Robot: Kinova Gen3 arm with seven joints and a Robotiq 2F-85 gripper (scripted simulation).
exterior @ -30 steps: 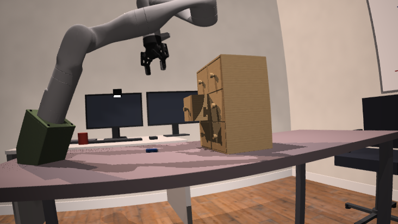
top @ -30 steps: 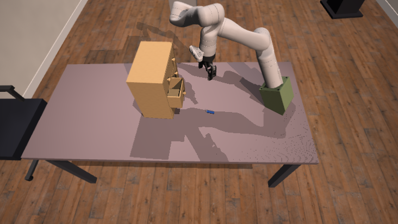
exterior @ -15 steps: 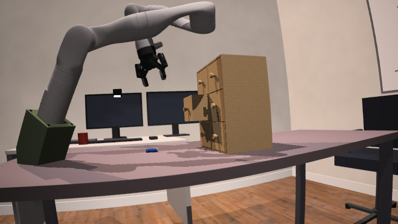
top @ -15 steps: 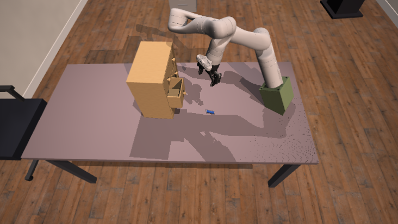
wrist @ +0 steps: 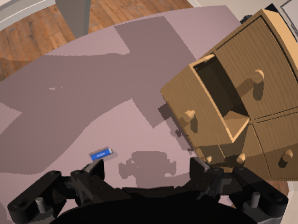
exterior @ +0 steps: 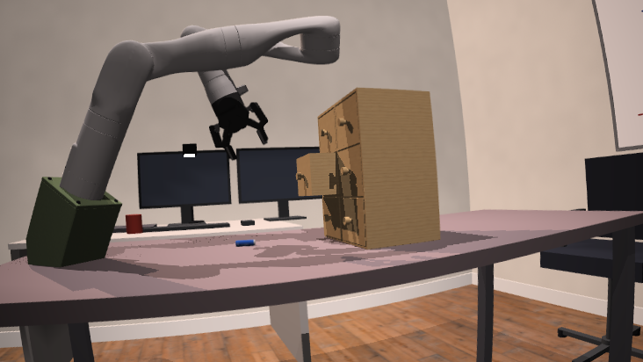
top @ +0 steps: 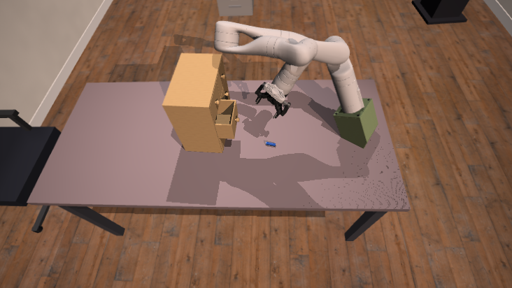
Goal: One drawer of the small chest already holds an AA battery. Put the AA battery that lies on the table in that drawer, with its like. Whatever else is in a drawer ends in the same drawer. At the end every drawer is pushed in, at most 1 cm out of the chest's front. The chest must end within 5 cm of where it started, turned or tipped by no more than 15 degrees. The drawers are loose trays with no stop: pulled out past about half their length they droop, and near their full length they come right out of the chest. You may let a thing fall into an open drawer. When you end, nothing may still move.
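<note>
My gripper is now 2 cm past the blue AA battery, 3 cm to the right of it and 23 cm above it. The rest, counted from my hand: small orange thing 18 cm ahead, 1 cm to the right, 11 cm below; then small dark object 24 cm ahead, 6 cm to the right, 22 cm below.
</note>
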